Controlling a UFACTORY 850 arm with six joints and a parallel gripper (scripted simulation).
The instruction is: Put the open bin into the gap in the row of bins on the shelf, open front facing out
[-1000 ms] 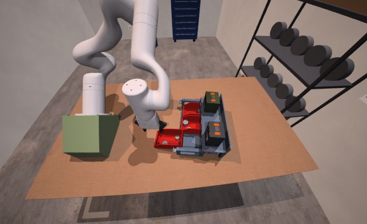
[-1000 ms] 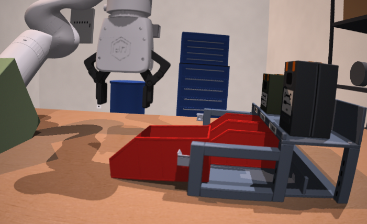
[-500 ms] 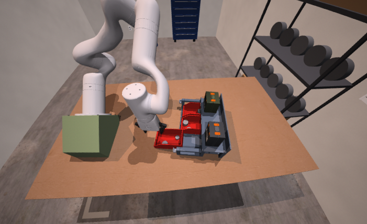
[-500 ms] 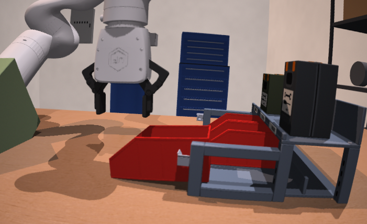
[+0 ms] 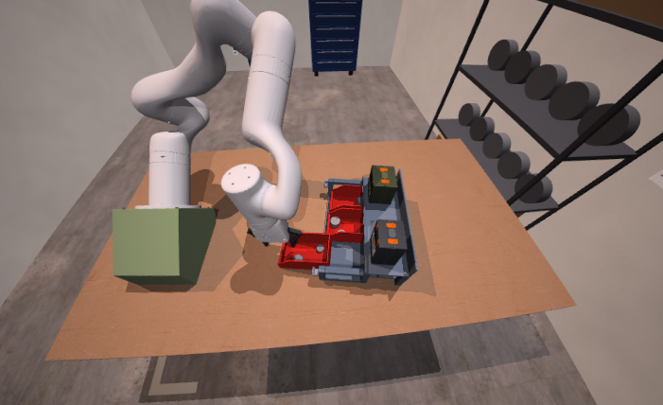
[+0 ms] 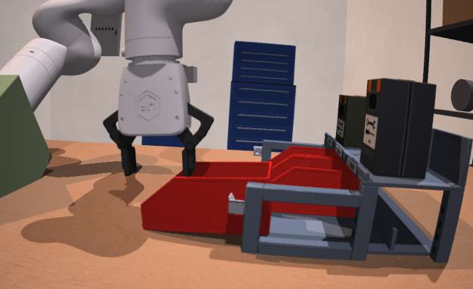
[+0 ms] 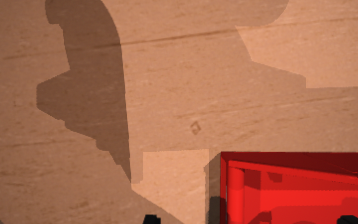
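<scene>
The grey disc is 6 cm ahead of my hand, 4 cm to the right of it and 5 cm below it. The rest, counted from my hand: grey shelf (27 cm ahead, 9 cm to the left).
</scene>
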